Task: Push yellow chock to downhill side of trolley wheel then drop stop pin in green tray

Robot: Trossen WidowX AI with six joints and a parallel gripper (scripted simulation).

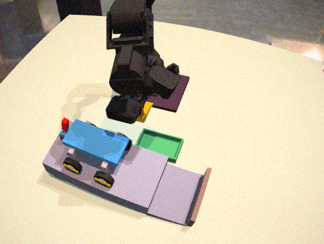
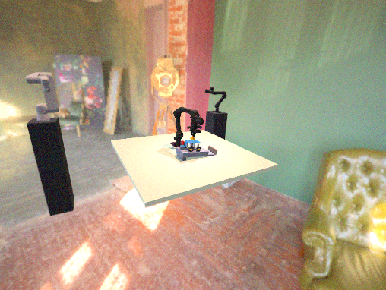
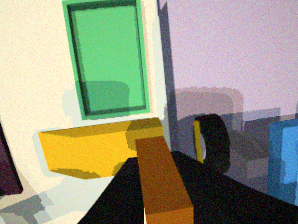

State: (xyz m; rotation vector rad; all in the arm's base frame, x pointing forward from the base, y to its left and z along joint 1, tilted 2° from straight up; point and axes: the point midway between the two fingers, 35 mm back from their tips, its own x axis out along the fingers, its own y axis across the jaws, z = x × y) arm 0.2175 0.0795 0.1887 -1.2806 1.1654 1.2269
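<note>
Right now the yellow chock is 20 mm behind my gripper tip and 10 mm below it. The rest, counted from my gripper tip: ramp: 110 mm ahead, 60 mm to the right, 110 mm below; then green tray: 30 mm behind, 30 mm to the left, 170 mm below; then trolley: 110 mm ahead, 70 mm to the right, 50 mm below.
</note>
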